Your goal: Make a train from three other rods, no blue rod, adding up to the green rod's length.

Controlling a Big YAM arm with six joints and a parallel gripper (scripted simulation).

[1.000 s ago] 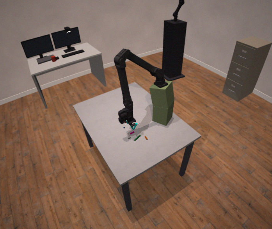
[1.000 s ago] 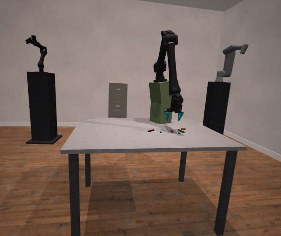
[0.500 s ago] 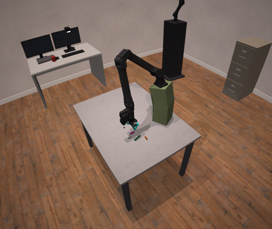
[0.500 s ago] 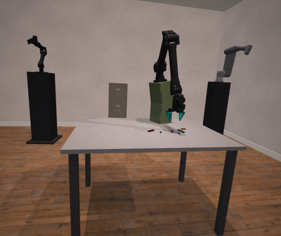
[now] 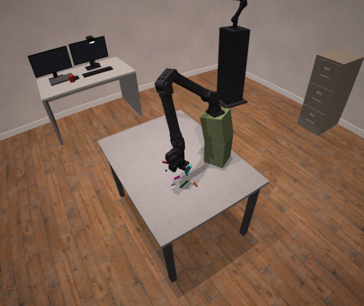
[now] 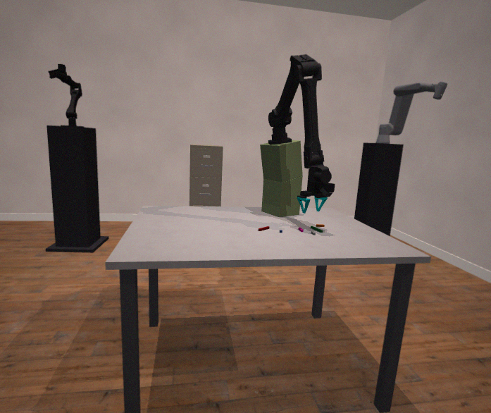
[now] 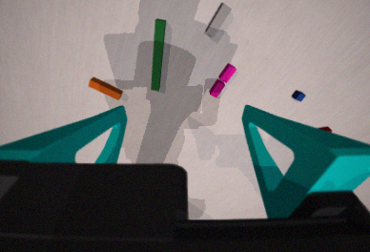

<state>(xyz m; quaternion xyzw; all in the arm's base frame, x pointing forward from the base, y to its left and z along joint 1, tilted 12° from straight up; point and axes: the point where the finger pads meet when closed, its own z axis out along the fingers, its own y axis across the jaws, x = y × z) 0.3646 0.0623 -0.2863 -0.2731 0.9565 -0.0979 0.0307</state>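
Now: the orange rod 9 cm below my hand, 8 cm to the left of it and 7 cm behind it. Round my hand: grey rod: 9 cm below, 7 cm ahead; green rod: 9 cm below, 4 cm to the left; small blue rod: 15 cm to the right, 9 cm below, 5 cm ahead.
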